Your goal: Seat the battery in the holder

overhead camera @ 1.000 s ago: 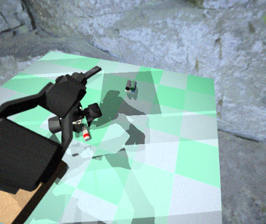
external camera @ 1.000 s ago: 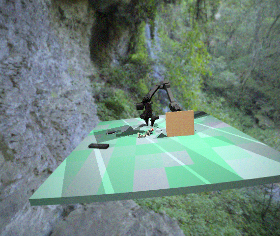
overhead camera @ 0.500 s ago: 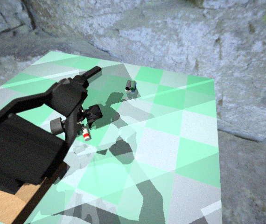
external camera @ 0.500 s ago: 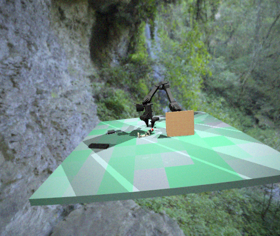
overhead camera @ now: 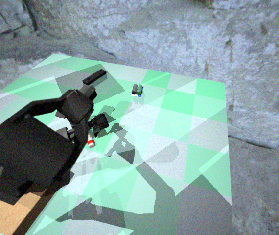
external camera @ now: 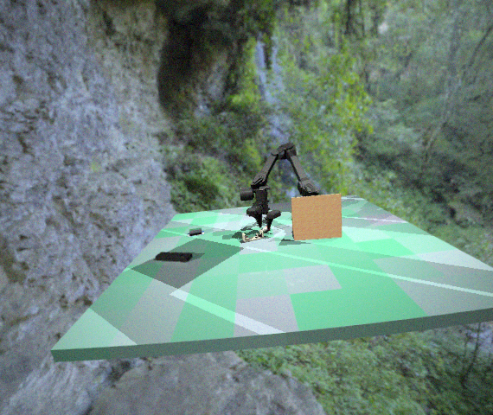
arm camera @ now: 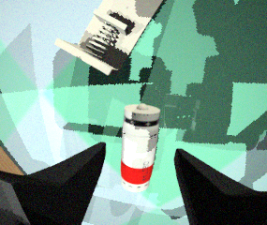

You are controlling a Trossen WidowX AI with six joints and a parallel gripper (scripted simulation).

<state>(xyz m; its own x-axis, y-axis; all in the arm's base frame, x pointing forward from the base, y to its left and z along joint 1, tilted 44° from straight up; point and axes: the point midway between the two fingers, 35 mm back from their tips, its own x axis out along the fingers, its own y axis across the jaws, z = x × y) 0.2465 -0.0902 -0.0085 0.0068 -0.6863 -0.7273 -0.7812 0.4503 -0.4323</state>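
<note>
My gripper tip is right at the grey battery. From my gripper tip the other things lie so: flat black bar: 39 cm ahead, 26 cm to the left.
</note>
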